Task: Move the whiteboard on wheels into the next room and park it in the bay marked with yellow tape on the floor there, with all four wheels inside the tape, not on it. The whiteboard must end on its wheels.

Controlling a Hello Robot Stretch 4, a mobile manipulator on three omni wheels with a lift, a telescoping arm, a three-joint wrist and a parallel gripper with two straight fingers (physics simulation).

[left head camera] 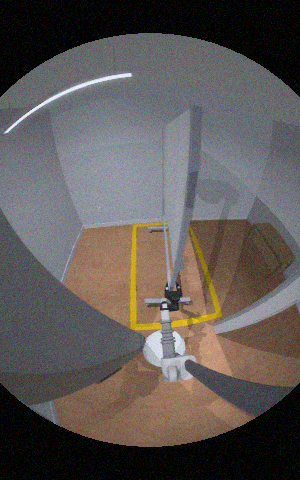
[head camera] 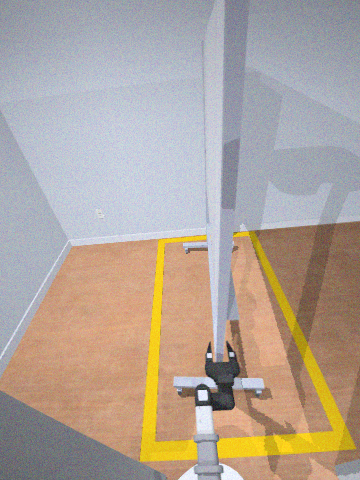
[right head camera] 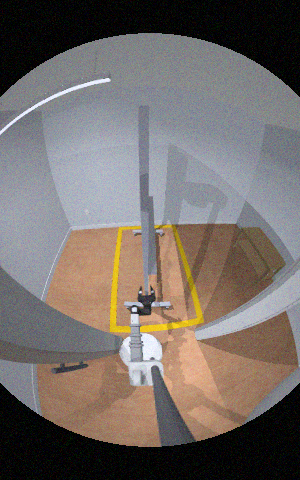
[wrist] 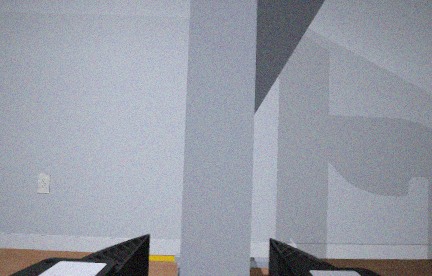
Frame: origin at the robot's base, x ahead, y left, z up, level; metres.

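Where they show: gripper, between the fingertips: point(wrist: 209, 258).
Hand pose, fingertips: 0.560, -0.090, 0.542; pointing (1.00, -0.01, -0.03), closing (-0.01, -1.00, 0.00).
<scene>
After its pixels a point has its place, as x, y, z.
The whiteboard point(head camera: 234, 100) {0.517, -0.093, 1.471} point(left head camera: 177, 165) {0.767, -0.100, 1.367} point(right head camera: 144, 150) {0.517, -0.096, 1.486} point(wrist: 217, 125) {0.517, -0.091, 0.616} stands upright, seen edge-on. The yellow tape point(head camera: 155, 340) {0.865, 0.314, -0.027} point(left head camera: 133, 275) {0.950, 0.310, -0.027} point(right head camera: 116, 280) {0.912, 0.292, -0.028} point(wrist: 162, 258) {2.016, 0.177, -0.027} marks a long bay around it. The near foot point(head camera: 250, 383) {0.526, -0.280, 0.072} point(right head camera: 162, 305) {0.504, -0.270, 0.068} lies inside the tape, with floor between it and the side and front strips. The far foot point(head camera: 195, 245) {1.787, -0.050, 0.068} point(right head camera: 137, 232) {1.778, -0.012, 0.049} looks inside too, close to the back strip; its casters are small and partly hidden. My gripper point(head camera: 219, 345) {0.560, -0.090, 0.542} point(left head camera: 173, 286) {0.560, -0.090, 0.542} point(right head camera: 146, 290) {0.560, -0.090, 0.542} point(wrist: 209, 258) {0.560, -0.090, 0.542} is open around the near upright, with a gap on each side.
A wall with an outlet point(head camera: 100, 214) {2.078, 0.934, 0.363} point(wrist: 43, 183) {2.076, 0.935, 0.373} stands behind the bay. A dark grey panel point(head camera: 60, 440) {0.152, 0.207, 1.129} point(left head camera: 60, 310) {0.130, 0.207, 1.358} is close on the left, a pale wall edge point(left head camera: 260, 312) {0.088, -0.606, 0.802} point(right head camera: 245, 315) {0.108, -0.606, 0.900} on the right. A brown object point(right head camera: 265, 252) {0.815, -1.906, 0.423} lies at the right wall. A dark handle point(right head camera: 70, 368) {-0.068, 0.263, 0.942} shows lower left.
</scene>
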